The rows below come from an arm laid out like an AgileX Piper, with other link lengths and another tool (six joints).
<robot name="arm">
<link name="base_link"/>
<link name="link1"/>
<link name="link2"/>
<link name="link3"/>
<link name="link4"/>
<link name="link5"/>
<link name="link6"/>
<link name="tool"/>
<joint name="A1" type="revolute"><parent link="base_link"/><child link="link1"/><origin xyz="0 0 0.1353" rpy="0 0 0"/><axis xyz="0 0 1"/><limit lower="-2.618" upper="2.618"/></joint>
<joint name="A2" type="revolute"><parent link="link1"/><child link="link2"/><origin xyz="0 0 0" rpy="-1.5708 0 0"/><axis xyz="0 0 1"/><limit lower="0" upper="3.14"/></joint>
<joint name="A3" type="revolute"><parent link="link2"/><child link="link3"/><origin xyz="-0.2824 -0.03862 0" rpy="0 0 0"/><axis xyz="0 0 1"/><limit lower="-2.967" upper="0"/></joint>
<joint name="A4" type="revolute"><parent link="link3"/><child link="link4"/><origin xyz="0.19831 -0.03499 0" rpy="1.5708 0 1.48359"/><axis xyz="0 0 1"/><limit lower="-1.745" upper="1.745"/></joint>
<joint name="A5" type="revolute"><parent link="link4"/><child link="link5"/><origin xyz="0 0 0" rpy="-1.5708 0 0"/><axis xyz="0 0 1"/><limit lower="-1.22" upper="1.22"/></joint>
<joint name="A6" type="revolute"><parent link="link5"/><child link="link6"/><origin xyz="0 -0.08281 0" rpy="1.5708 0 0"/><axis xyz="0 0 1"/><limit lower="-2.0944" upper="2.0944"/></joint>
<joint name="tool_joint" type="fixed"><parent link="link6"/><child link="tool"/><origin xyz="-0.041 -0.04 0.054" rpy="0.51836 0 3.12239"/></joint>
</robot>
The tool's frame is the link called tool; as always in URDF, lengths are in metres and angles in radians.
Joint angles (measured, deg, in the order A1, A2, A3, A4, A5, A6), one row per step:
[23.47, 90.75, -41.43, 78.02, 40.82, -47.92]
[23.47, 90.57, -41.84, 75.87, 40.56, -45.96]
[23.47, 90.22, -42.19, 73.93, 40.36, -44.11]
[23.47, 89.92, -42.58, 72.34, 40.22, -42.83]
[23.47, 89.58, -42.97, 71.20, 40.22, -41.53]
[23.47, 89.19, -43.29, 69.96, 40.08, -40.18]
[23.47, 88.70, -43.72, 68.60, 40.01, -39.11]
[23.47, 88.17, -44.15, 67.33, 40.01, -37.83]
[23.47, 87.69, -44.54, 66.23, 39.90, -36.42]
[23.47, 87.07, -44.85, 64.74, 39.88, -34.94]
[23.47, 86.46, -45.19, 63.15, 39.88, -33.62]
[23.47, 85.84, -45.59, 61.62, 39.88, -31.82]
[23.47, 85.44, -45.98, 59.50, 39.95, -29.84]
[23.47, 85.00, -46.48, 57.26, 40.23, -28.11]
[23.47, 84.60, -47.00, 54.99, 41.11, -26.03]
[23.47, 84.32, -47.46, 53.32, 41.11, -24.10]
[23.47, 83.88, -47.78, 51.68, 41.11, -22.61]
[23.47, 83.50, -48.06, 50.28, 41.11, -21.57]
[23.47, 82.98, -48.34, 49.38, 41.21, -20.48]
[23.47, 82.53, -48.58, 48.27, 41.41, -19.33]
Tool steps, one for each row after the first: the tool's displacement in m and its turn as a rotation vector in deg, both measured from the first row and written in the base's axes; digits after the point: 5 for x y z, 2 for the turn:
[-0.00009, -0.00159, 0.00007, -1.02, 0.21, 0.07]
[-0.00041, -0.00320, 0.00101, -1.86, 0.29, 0.07]
[-0.00018, -0.00427, 0.00251, -2.53, 0.06, 0.20]
[-0.00008, -0.00498, 0.00446, -2.82, 0.01, 0.11]
[-0.00005, -0.00617, 0.00630, -3.24, -0.10, -0.08]
[0.00027, -0.00707, 0.00929, -3.68, -0.62, 0.03]
[0.00034, -0.00799, 0.01240, -3.99, -0.97, -0.04]
[0.00051, -0.00916, 0.01512, -4.23, -1.15, -0.39]
[-0.00002, -0.01067, 0.01794, -4.69, -1.43, -0.50]
[-0.00041, -0.01215, 0.02091, -5.24, -1.88, -0.47]
[-0.00081, -0.01385, 0.02394, -5.65, -2.03, -0.82]
[-0.00122, -0.01592, 0.02541, -6.54, -2.04, -0.92]
[-0.00156, -0.01764, 0.02764, -7.47, -2.29, -0.69]
[-0.00317, -0.01894, 0.02912, -8.28, -1.92, -0.29]
[-0.00285, -0.02094, 0.03073, -8.94, -1.85, -0.79]
[-0.00295, -0.02301, 0.03281, -9.64, -2.12, -1.04]
[-0.00289, -0.02468, 0.03483, -10.27, -2.54, -1.12]
[-0.00333, -0.02595, 0.03762, -10.44, -2.79, -1.43]
[-0.00400, -0.02740, 0.03967, -10.80, -2.92, -1.62]

